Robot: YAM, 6 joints.
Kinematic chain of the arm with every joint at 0, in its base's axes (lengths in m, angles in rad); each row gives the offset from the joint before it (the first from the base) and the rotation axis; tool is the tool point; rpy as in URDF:
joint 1: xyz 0 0 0.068 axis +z
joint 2: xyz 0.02 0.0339 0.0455 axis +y
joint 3: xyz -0.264 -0.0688 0 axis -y
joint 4: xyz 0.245 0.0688 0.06 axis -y
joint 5: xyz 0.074 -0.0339 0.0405 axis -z
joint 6: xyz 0.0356 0 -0.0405 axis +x
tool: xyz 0 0 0 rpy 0 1.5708 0
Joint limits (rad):
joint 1: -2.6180..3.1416
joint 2: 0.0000..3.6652
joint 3: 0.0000..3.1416
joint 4: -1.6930..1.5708
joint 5: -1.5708..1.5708
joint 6: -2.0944..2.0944
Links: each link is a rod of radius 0.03 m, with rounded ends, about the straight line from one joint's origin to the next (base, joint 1, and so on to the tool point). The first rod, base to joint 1, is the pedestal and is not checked.
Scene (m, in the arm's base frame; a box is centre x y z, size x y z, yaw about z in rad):
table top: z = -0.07
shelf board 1: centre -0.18 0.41 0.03 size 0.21 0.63 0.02 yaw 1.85
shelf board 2: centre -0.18 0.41 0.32 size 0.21 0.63 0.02 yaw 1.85
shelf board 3: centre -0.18 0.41 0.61 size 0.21 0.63 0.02 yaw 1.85
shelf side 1: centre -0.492 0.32 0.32 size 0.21 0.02 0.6 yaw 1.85
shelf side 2: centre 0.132 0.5 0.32 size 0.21 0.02 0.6 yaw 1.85
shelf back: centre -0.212 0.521 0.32 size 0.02 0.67 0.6 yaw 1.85
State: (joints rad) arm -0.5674 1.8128 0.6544 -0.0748 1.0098 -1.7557
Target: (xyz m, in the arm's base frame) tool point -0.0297 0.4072 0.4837
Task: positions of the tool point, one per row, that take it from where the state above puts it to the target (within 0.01 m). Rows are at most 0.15 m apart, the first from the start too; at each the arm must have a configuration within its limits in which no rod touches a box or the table.
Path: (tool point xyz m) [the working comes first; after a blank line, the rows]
Joints at the target: 1.7002 1.7704 1.8462 0.2575 0.7061 -1.7557
Straight joint move there: touches shelf side 2.

1: 0.2712 -0.1141 0.1214
2: 0.3103 -0.0377 0.1671
3: 0.3191 0.0495 0.2175
4: 0.2953 0.1340 0.2711
5: 0.2427 0.2025 0.3263
6: 0.1704 0.2443 0.3813
7: 0.0915 0.2538 0.4344
8: 0.0208 0.2311 0.4837
9: 0.0083 0.2892 0.4957
10: -0.0086 0.3488 0.4958
11: -0.0297 0.4072 0.4837

